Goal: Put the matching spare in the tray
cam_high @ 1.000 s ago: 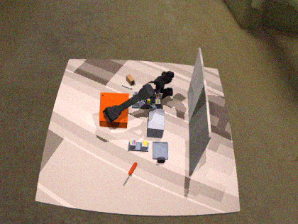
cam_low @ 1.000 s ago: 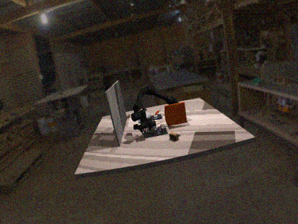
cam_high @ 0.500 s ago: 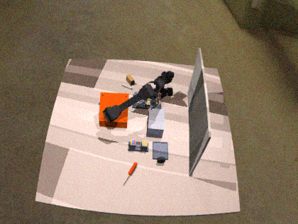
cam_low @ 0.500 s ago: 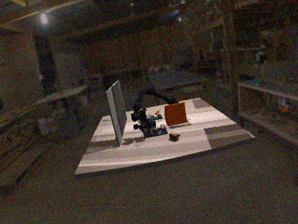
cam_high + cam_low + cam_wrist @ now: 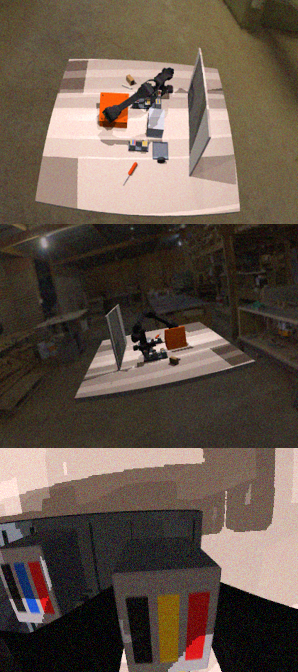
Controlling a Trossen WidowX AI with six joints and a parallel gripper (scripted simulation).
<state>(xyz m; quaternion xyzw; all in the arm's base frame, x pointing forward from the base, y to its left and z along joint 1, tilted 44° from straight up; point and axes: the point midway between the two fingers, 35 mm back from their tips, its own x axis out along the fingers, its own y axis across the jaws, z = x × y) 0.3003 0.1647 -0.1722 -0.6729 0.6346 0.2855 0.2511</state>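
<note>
My gripper tip is 410 mm to the left of the tray, 40 mm short of it and 40 mm above it. The rest, counted from my gripper tip: tall grey upright panel 240 mm to the right, 230 mm ahead, 180 mm above; small brown block 210 mm behind, 160 mm to the left, 20 mm below.
</note>
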